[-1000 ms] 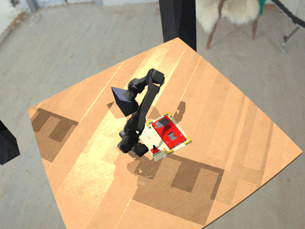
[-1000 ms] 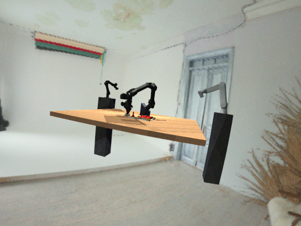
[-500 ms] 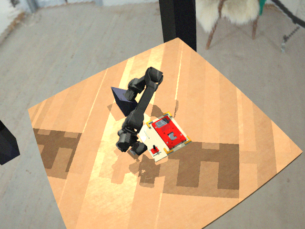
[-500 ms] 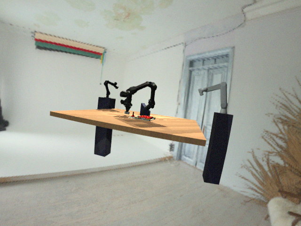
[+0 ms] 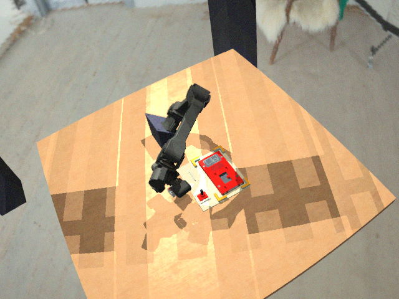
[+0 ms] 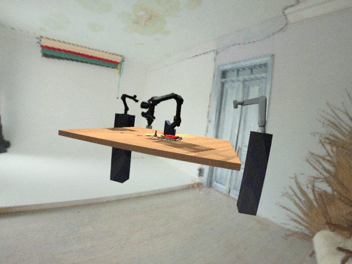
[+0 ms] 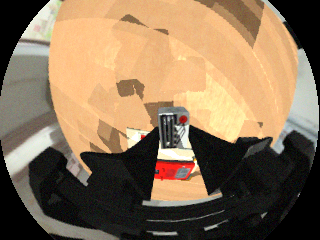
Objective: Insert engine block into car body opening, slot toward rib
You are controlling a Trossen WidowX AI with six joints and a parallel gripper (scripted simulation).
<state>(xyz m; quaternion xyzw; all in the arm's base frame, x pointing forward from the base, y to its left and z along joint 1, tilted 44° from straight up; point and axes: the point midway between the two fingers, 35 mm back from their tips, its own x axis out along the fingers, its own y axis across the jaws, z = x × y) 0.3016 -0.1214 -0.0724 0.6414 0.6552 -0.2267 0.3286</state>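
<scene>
Now: the black upright stick 9 cm to the left of my gripper tip, 5 cm below it and 5 cm ahead of it. Also, from my gripper tip: engine block (1 cm below).
</scene>
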